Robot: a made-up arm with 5 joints. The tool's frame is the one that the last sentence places.
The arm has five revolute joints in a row. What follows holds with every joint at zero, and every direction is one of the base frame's. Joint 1 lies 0.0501 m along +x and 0.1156 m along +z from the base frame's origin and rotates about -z. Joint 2 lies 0.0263 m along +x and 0.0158 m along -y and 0.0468 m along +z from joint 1 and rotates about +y. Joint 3 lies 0.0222 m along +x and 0.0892 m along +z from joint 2 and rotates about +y. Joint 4 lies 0.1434 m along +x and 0.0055 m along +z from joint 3 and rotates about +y. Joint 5 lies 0.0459 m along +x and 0.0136 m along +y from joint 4 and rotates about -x. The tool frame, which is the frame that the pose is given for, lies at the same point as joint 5; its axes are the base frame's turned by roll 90, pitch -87.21 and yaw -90 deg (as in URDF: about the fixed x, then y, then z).
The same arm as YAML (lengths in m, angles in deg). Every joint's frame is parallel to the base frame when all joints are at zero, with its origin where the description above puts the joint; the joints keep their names.
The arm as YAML. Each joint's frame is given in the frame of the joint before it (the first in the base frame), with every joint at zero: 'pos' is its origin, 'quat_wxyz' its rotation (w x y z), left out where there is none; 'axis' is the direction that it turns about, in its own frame. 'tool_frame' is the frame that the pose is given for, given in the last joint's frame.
length_unit: m
angle_unit: deg
joints:
  - joint: joint 1
    pos: [0.0501, 0.0, 0.1156]
    axis: [0.0, 0.0, -1.0]
  - joint: joint 2
    pos: [0.0263, -0.0158, 0.0468]
    axis: [0.0, 1.0, 0.0]
  - joint: joint 3
    pos: [0.0222, 0.0, 0.0892]
    axis: [0.0, 1.0, 0.0]
  - joint: joint 4
    pos: [0.1434, 0.0, 0.0055]
    axis: [0.0, 1.0, 0.0]
  - joint: joint 5
    pos: [0.0459, 0.0136, 0.0]
    axis: [-1.0, 0.0, 0.0]
tool_frame:
  pos: [0.0, 0.0, 0.0]
  quat_wxyz: [0.706897, 0.017214, -0.706897, -0.017214]

